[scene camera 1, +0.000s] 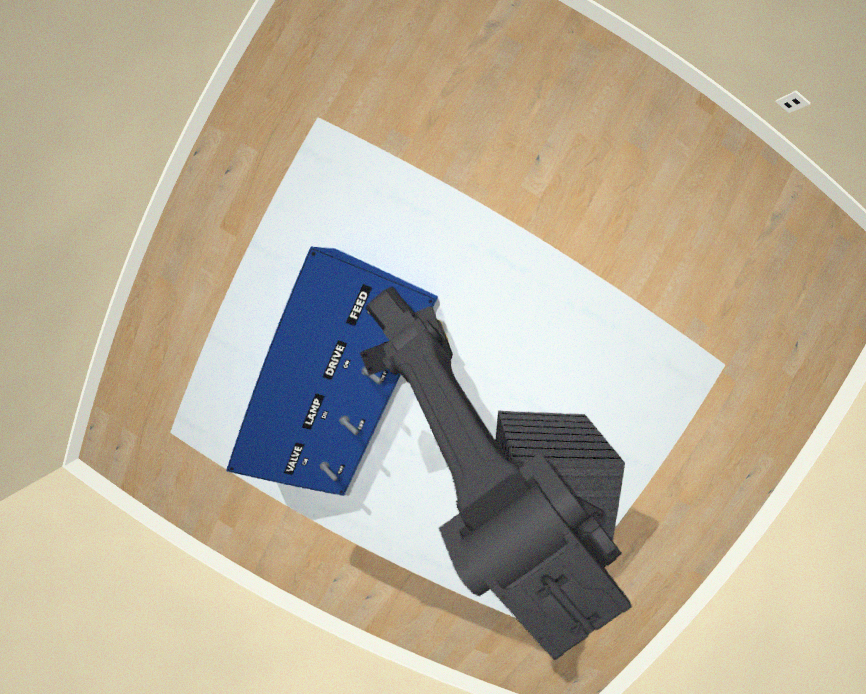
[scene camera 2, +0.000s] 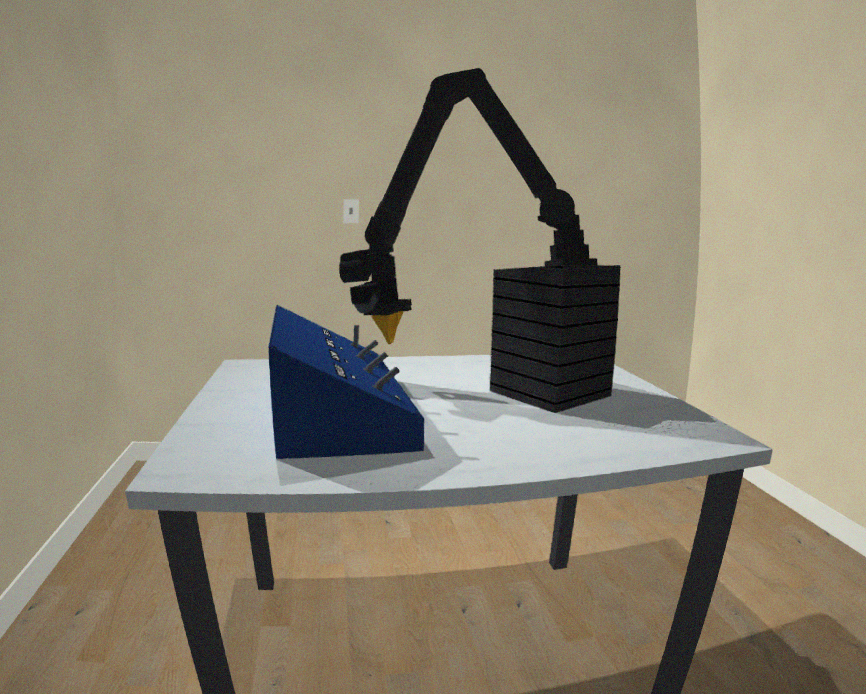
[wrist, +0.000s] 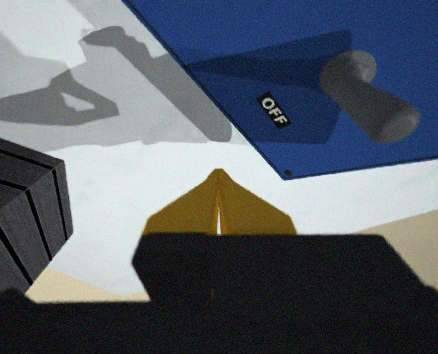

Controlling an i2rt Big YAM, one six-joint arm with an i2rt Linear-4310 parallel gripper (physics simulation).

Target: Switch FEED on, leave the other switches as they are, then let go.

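Frame: origin at the arm's base, x right, y back, z down, level; metres.
Seen in the pictures: gripper, fingertip midpoint: [scene camera 2: 390, 343] [wrist: 218, 176]; arm's base, origin of the base link: [scene camera 2: 570, 266].
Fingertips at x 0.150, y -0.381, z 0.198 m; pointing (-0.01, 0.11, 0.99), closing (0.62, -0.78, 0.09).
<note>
Offsets run from my fingertips to a thing's top centre. "spot": to the spot under its first point. Level surfaces: height alone.
The blue panel [scene camera 1: 289, 347] [scene camera 2: 339, 426] [wrist: 240, 25] has four switches. The FEED lever @[dx -0.012, dy -0.082, dz -0.047 m] [scene camera 2: 355, 335] [wrist: 372, 97] stands upright in scene camera 2, leaning to the ON side, away from its OFF label @[spot: dx -0.010, dy -0.052, dz +0.020 m] [wrist: 274, 110]; the arm hides it in scene camera 1. The DRIVE lever @[dx -0.131, dy -0.059, dz -0.035 m] [scene camera 1: 373, 374] [scene camera 2: 367, 349], LAMP lever @[dx -0.250, dy -0.050, dz -0.035 m] [scene camera 1: 349, 424] [scene camera 2: 376, 362] and VALVE lever @[dx -0.370, dy -0.040, dz -0.035 m] [scene camera 1: 329, 471] [scene camera 2: 387, 378] lean toward the lower edge, their OFF side. My gripper [scene camera 2: 391, 341] [wrist: 218, 176] is shut and empty, above the panel's lower edge at the FEED end, apart from the levers.
The black ribbed pedestal [scene camera 1: 563, 437] [scene camera 2: 555, 339] [wrist: 37, 215] carries the arm at the other side of the white table @[dz +0.097 m] [scene camera 1: 506, 289] [scene camera 2: 506, 462]. My arm reaches over the FEED end of the panel. Its shadow lies across the panel and table.
</note>
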